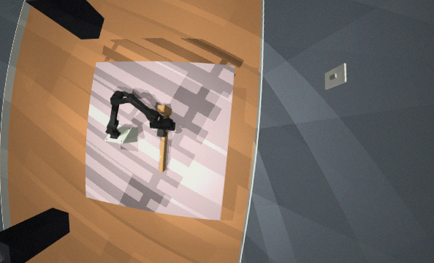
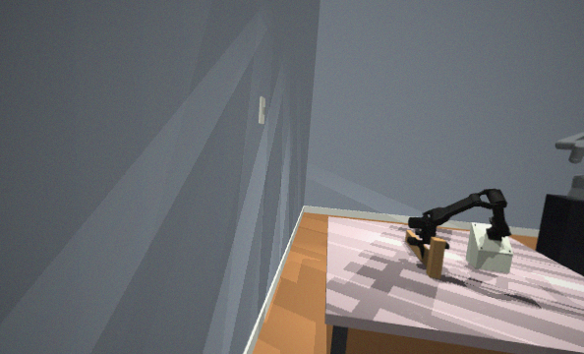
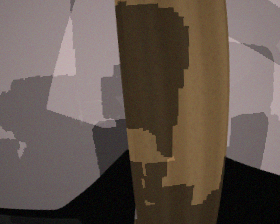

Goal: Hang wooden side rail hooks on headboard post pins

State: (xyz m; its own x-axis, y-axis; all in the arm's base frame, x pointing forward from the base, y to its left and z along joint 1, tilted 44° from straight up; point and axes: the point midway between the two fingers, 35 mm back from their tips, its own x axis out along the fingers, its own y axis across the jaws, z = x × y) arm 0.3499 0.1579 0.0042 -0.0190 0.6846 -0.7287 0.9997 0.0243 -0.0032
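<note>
Right now my gripper tip is 110 mm to the right of the headboard post, 50 mm below it and 10 mm past it.
</note>
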